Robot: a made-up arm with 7 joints.
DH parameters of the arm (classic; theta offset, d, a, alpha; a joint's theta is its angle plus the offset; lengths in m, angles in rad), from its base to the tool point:
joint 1: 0 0.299 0 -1.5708
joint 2: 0 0 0 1.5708
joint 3: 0 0.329 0.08 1.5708
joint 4: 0 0 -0.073 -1.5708
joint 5: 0 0.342 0 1.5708
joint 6: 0 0 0.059 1.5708
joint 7: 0 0 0 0
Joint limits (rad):
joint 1: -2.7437..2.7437
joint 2: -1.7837..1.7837
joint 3: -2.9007..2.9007
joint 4: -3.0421..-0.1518
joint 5: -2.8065..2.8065
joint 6: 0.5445..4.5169
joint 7: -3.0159..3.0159
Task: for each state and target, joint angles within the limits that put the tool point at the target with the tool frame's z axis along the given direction. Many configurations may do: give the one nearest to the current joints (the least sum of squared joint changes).
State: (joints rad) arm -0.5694 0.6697 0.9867 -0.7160 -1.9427 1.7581 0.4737
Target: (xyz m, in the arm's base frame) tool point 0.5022 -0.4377 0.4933 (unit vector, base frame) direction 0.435 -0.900 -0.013
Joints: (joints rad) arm -1.1264 0.9411 0.7982 -0.8476 -2.2168 2.5801 0.4737
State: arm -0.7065 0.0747 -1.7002 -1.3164 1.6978 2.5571 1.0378
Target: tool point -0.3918 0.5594 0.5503 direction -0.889 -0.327 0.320
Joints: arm -1.2781 -0.8658 -2.3015 -0.8182 1.2996 2.0825 1.0378
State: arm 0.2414 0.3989 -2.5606 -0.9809 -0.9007 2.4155 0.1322
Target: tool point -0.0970 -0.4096 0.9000 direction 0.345 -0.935 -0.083
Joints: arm 0.7089 -0.4154 -1.8589 -0.7529 -0.1035 2.3852 0.1322
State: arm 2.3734 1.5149 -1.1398 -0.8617 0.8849 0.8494 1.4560
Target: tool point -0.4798 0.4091 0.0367 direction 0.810 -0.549 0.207
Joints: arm 2.7437 1.5171 -0.5817 -0.8724 0.0362 0.5455 1.4560
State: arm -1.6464 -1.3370 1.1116 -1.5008 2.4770 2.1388 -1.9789
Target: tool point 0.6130 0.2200 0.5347 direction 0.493 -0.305 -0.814
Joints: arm -2.2339 -1.5828 0.9676 -1.1836 1.6334 1.6107 -1.9789
